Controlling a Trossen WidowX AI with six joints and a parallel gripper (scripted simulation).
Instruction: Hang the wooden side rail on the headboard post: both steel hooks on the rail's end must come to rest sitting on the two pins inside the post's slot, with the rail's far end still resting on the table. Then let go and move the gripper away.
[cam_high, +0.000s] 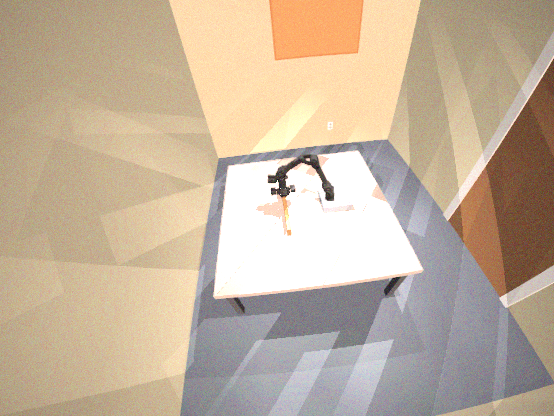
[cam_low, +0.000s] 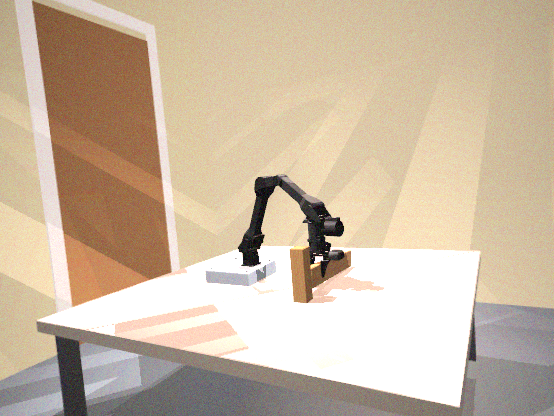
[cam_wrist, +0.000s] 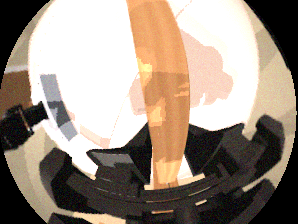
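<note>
Right now my gripper tip is 140 mm to the left of the wooden headboard post, 40 mm below it and 10 mm short of it.
</note>
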